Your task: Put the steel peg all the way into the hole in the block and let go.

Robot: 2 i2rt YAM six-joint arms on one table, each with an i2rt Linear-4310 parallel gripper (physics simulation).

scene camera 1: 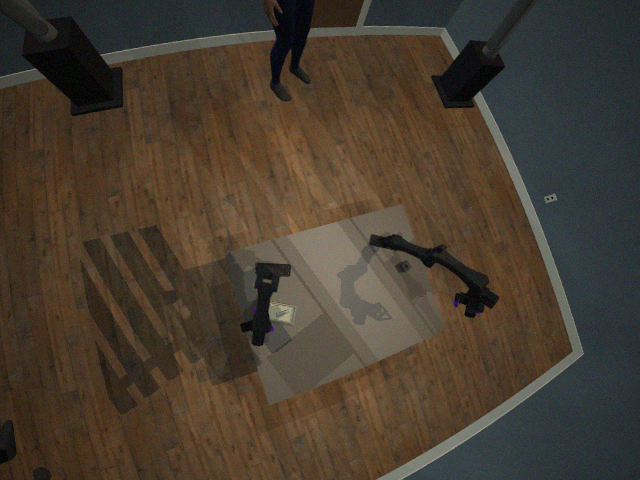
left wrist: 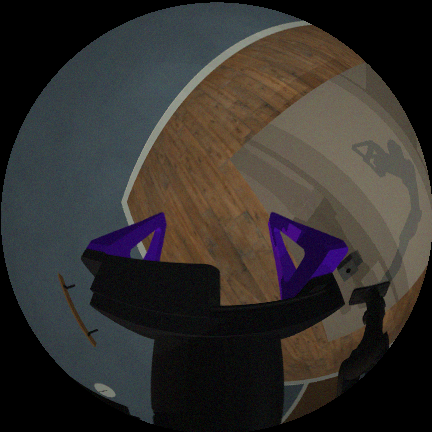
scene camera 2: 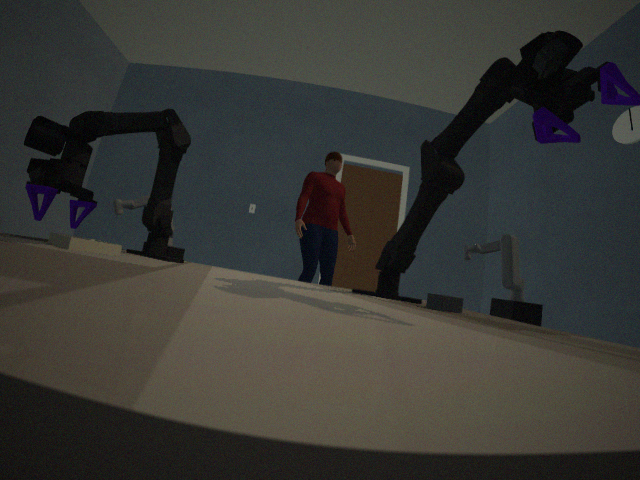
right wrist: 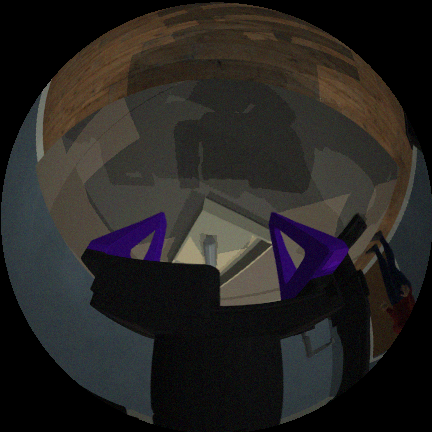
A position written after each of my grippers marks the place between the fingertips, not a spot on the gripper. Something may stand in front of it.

My left gripper (scene camera 2: 609, 120) is open, holding nothing. My right gripper (scene camera 2: 56, 224) is open and holds nothing.
